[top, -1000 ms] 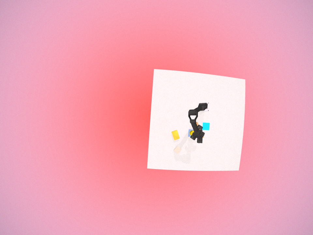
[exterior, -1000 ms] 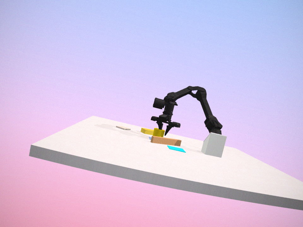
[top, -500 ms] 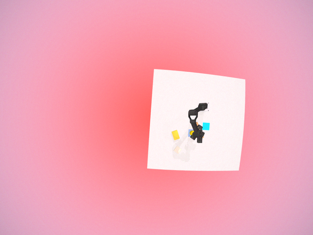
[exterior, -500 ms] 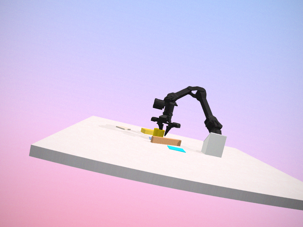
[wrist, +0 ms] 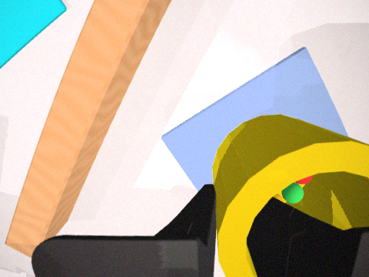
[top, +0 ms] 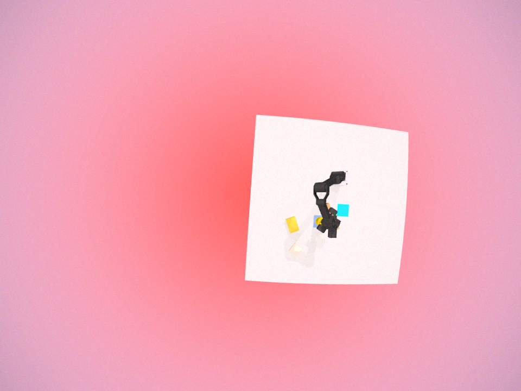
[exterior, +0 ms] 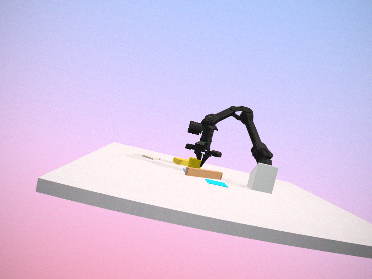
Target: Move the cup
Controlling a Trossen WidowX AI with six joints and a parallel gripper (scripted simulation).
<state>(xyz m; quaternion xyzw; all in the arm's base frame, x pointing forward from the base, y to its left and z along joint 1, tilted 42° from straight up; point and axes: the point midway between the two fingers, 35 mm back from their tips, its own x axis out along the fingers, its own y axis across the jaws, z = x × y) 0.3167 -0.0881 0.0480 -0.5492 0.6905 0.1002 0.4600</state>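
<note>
My gripper tip is 40 mm short of the red marble, 20 mm to the left of it and 20 mm above it. The rest, counted from my gripper tip: yellow cup 20 mm to the right, 20 mm ahead; blue pad 50 mm below, 30 mm ahead, 20 mm to the right; green marble 30 mm to the right, 30 mm ahead, 20 mm below.
</note>
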